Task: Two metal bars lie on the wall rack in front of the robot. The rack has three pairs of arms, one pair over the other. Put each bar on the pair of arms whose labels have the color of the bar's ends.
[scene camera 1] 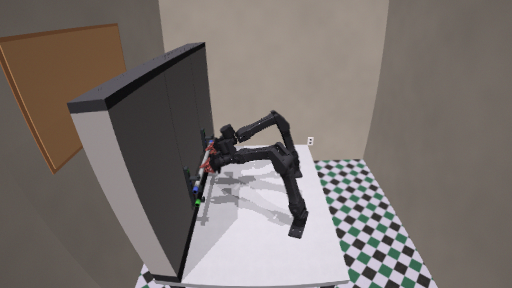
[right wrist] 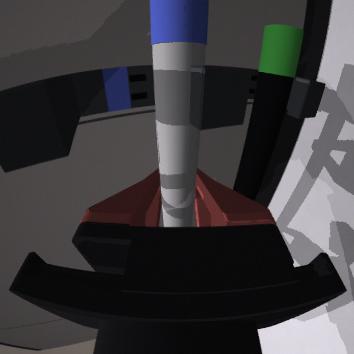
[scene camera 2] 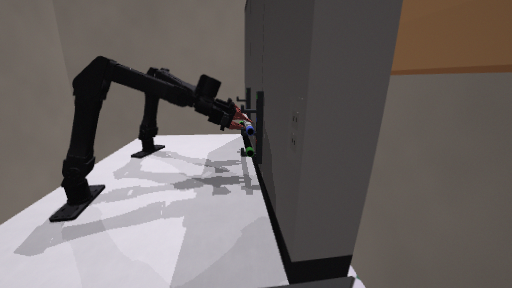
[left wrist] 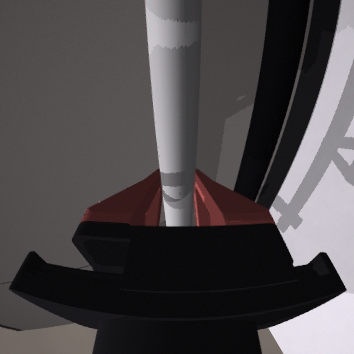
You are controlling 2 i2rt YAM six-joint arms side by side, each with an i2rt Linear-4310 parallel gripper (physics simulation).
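Places are measured from the left arm's base along level axes (x ahead, y left, z up), in millimetres.
Pixels of known places: left gripper, between the fingertips: (scene camera 1: 201,169) (left wrist: 177,175); right gripper, between the fingertips: (scene camera 1: 206,151) (right wrist: 177,174); left arm's base, origin of its link: (scene camera 1: 298,223) (scene camera 2: 149,151); right arm's base, origin of its link: (scene camera 1: 294,169) (scene camera 2: 81,202).
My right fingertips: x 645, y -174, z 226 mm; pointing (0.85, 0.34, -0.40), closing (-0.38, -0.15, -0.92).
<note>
For each thing: its middle in the pictures, then the offset to it from my right fingertips. "*": a spot on its surface instead. Level surfaces: height alone.
- light grey bar with blue ends, middle of its body: (left wrist: 175,106) (right wrist: 176,263) (scene camera 2: 244,118) (scene camera 1: 204,163) 59 mm back, 119 mm left, 6 mm up
- rack, middle of its body: (right wrist: 175,87) (scene camera 2: 251,128) (scene camera 1: 208,146) 20 mm ahead, 62 mm right, 3 mm up
- blue label, a spot on its surface: (right wrist: 117,90) * 34 mm ahead, 55 mm right, 34 mm up
- white table, height of its surface: 226 mm down
A light grey bar with blue ends (scene camera 1: 202,173) (scene camera 2: 250,131) (left wrist: 176,100) (right wrist: 178,145) is held level close to the rack (scene camera 2: 260,125), at its middle arms beside the blue label (right wrist: 117,90); whether it touches them I cannot tell. My left gripper (scene camera 1: 208,166) (left wrist: 177,175) and my right gripper (scene camera 1: 212,147) (scene camera 2: 242,123) (right wrist: 177,174) are both shut on this bar. The left gripper is mostly hidden in scene camera 2. A black bar with green ends (scene camera 1: 198,202) (scene camera 2: 250,151) (right wrist: 282,50) lies lower, on the lowest arms.
A top rack arm (right wrist: 35,120) juts out above the held bar. The tall dark cabinet (scene camera 1: 150,140) (scene camera 2: 280,100) stands behind the rack. The white table (scene camera 1: 270,255) (scene camera 2: 130,250) lies below the arms. An orange board (scene camera 1: 75,75) hangs on the wall.
</note>
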